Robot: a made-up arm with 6 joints. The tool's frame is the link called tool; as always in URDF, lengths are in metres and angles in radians. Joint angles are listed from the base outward.
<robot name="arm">
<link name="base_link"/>
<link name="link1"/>
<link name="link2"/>
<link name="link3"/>
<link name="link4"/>
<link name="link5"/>
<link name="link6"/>
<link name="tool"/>
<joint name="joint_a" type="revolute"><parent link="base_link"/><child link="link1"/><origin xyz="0 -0.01 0.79" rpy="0 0 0"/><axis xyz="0 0 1"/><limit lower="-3.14" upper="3.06"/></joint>
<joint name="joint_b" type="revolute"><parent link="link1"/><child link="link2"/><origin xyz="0.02 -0.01 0" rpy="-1.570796 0 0"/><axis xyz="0 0 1"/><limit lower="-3.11" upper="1.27"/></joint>
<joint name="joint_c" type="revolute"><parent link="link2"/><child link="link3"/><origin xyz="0 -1.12 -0.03" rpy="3.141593 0 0"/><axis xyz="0 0 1"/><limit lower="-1.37" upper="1.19"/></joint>
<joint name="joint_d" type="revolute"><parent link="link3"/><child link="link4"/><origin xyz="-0.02 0 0.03" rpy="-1.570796 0 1.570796"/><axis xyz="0 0 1"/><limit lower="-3.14" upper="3.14"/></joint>
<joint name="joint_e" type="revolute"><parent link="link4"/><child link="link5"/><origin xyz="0 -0.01 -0.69" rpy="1.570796 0 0"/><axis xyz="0 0 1"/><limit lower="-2.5" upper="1.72"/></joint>
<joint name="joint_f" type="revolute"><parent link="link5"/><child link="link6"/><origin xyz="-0.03 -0.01 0.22" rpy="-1.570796 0 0"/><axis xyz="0 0 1"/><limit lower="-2.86" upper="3.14"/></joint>
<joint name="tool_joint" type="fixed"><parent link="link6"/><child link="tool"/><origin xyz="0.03 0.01 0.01" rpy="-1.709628 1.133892 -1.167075"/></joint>
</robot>
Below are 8 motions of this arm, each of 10 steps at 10 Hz.
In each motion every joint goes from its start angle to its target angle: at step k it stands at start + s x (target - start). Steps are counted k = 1, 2, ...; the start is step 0. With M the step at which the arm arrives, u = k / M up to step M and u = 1 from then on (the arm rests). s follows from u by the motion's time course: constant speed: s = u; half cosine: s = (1 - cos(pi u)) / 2; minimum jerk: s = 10 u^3 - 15 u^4 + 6 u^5.
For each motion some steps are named. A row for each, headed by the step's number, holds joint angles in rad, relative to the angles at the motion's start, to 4 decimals.
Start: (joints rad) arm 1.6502 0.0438 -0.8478 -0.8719 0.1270 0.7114
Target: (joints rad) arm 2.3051 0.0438 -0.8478 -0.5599 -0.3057 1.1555
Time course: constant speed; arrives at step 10
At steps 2, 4, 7, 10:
2: 0.1310 0.0000 0.0000 0.0624 -0.0865 0.0888
4: 0.2620 0.0000 0.0000 0.1248 -0.1731 0.1776
7: 0.4584 0.0000 0.0000 0.2184 -0.3029 0.3109
10: 0.6549 0.0000 0.0000 0.3120 -0.4327 0.4441

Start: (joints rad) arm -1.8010 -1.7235 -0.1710 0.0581 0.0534 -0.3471
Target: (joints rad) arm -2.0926 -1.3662 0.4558 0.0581 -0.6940 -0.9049
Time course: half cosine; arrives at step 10
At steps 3, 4, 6, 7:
3: -0.0601 0.0736 0.1292 0.0000 -0.1540 -0.1150
4: -0.1007 0.1234 0.2166 0.0000 -0.2582 -0.1927
6: -0.1909 0.2339 0.4102 0.0000 -0.4892 -0.3651
7: -0.2315 0.2837 0.4976 0.0000 -0.5934 -0.4428

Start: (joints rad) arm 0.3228 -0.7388 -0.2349 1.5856 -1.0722 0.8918
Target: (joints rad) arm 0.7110 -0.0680 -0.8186 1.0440 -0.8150 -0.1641
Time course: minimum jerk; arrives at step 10
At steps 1, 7, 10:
1: 0.0033 0.0057 -0.0050 -0.0046 0.0022 -0.0090
7: 0.3249 0.5614 -0.4885 -0.4533 0.2153 -0.8837
10: 0.3882 0.6708 -0.5837 -0.5416 0.2572 -1.0559

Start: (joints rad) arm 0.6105 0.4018 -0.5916 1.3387 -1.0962 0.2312
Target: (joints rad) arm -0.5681 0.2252 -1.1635 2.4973 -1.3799 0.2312
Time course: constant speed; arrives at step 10
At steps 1, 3, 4, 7, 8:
1: -0.1179 -0.0177 -0.0572 0.1159 -0.0284 0.0000
3: -0.3536 -0.0530 -0.1716 0.3476 -0.0851 0.0000
4: -0.4714 -0.0706 -0.2288 0.4634 -0.1135 0.0000
7: -0.8250 -0.1236 -0.4003 0.8110 -0.1986 0.0000
8: -0.9429 -0.1413 -0.4575 0.9269 -0.2270 0.0000

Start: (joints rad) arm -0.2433 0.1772 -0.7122 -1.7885 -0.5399 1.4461
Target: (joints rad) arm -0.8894 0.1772 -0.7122 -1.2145 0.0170 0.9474
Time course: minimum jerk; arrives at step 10
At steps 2, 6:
2: -0.0374 0.0000 0.0000 0.0332 0.0323 -0.0289
6: -0.4410 0.0000 0.0000 0.3918 0.3801 -0.3404

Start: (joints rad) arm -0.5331 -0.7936 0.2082 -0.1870 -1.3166 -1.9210
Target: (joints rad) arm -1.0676 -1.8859 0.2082 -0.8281 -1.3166 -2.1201
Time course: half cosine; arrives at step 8
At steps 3, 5, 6, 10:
3: -0.1650 -0.3371 0.0000 -0.1979 0.0000 -0.0615
5: -0.3695 -0.7552 0.0000 -0.4432 0.0000 -0.1376
6: -0.4562 -0.9323 0.0000 -0.5472 0.0000 -0.1699
10: -0.5345 -1.0923 0.0000 -0.6411 0.0000 -0.1991

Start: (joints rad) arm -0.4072 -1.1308 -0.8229 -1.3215 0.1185 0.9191
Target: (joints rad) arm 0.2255 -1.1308 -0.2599 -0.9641 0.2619 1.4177
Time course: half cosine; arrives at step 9
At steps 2, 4, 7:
2: 0.0740 0.0000 0.0659 0.0418 0.0168 0.0583
4: 0.2614 0.0000 0.2326 0.1477 0.0592 0.2060
7: 0.5587 0.0000 0.4971 0.3156 0.1266 0.4403

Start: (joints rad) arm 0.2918 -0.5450 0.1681 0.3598 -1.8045 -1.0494
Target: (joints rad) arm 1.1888 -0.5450 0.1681 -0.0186 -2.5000 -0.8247
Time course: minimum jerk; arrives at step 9
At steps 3, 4, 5, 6, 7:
3: 0.1883 0.0000 0.0000 -0.0794 -0.1460 0.0472
4: 0.3558 0.0000 0.0000 -0.1501 -0.2759 0.0891
5: 0.5412 0.0000 0.0000 -0.2283 -0.4196 0.1356
6: 0.7087 0.0000 0.0000 -0.2990 -0.5495 0.1775
7: 0.8285 0.0000 0.0000 -0.3495 -0.6424 0.2075

